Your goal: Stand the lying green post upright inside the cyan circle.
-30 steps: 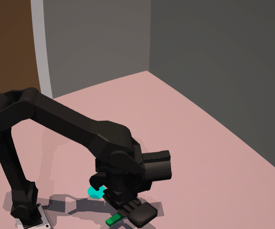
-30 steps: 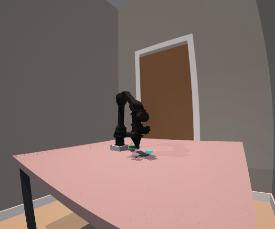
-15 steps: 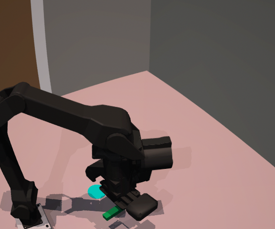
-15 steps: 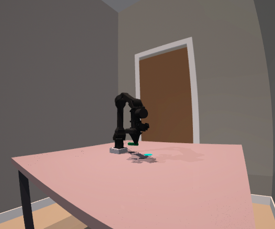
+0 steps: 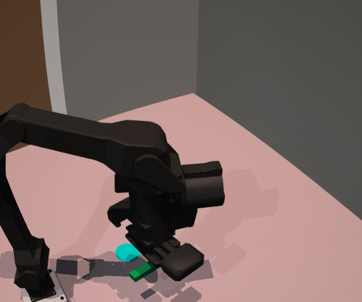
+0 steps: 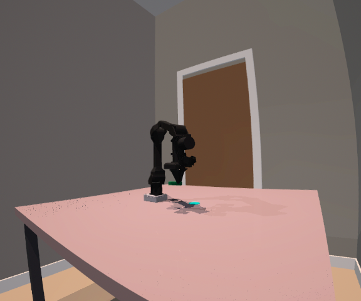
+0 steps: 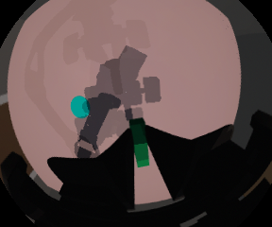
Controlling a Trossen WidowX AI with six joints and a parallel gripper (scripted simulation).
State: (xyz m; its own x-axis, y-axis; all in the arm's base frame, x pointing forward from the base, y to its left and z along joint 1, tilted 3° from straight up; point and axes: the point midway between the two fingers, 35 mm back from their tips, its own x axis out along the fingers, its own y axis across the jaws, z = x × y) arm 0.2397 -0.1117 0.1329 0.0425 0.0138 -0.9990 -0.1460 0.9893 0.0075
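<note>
My gripper tip is now 140 mm to the right of the cyan circle and 120 mm above it. Round my gripper tip: green post 20 mm behind.
</note>
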